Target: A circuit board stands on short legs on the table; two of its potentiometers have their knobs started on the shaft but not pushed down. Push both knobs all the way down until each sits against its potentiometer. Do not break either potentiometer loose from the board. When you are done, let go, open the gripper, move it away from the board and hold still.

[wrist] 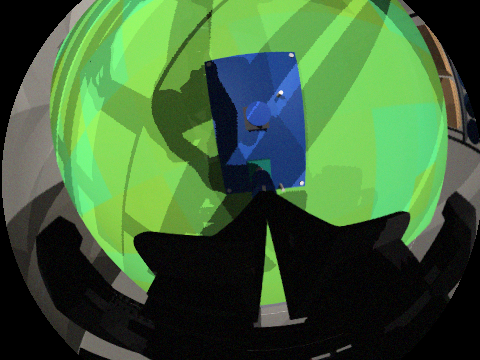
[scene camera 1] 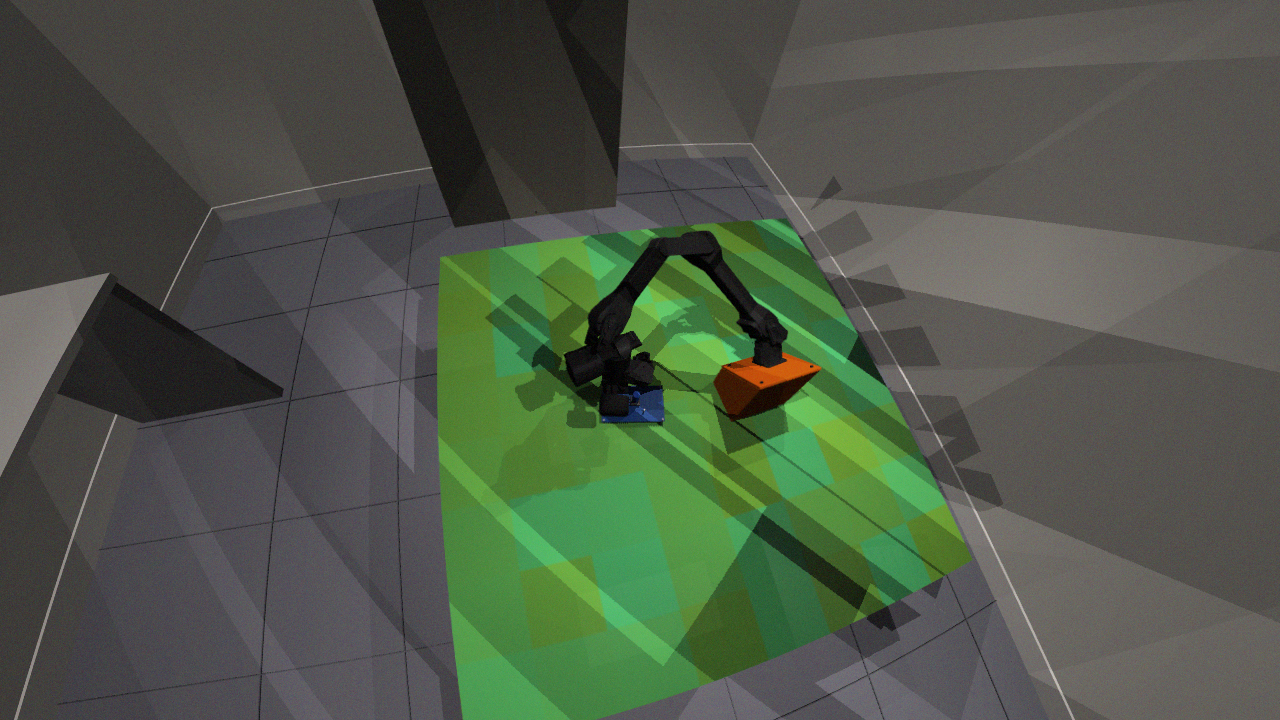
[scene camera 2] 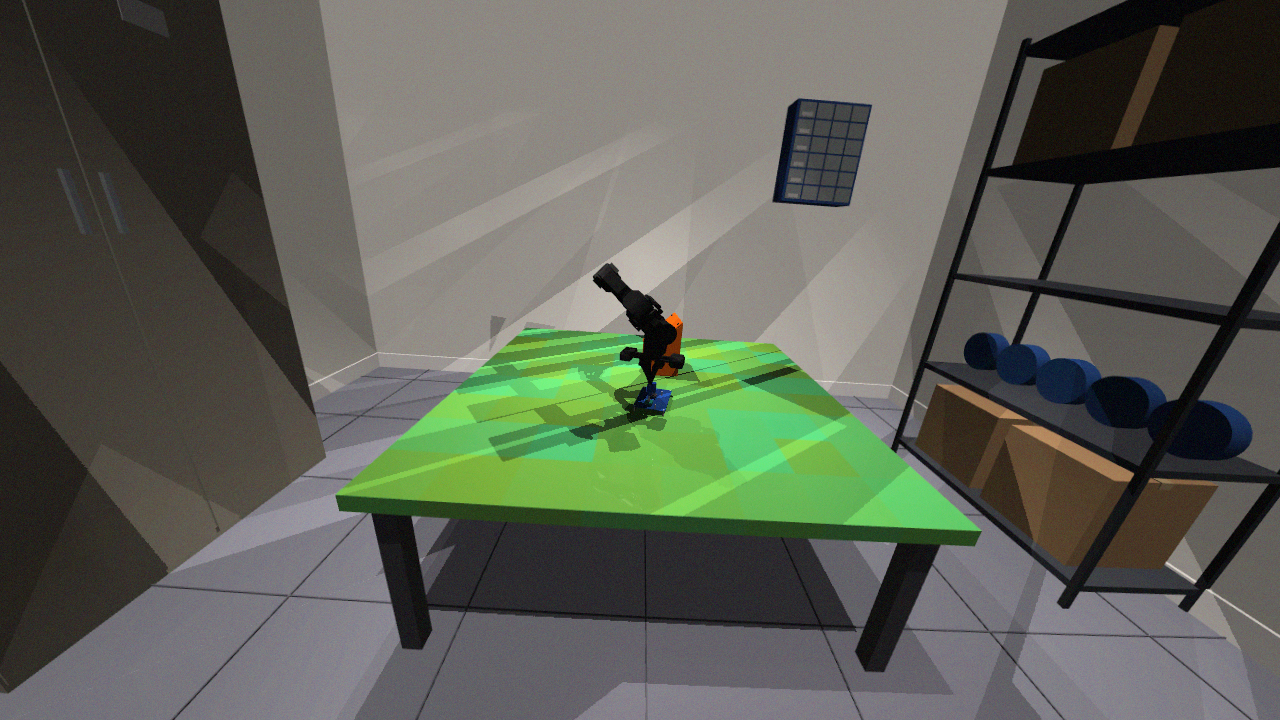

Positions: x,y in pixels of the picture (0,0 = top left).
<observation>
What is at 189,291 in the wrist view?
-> My gripper.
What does my gripper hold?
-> Nothing.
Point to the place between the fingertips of my gripper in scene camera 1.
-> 613,390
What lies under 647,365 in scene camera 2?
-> My gripper.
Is my gripper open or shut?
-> Shut.
</observation>
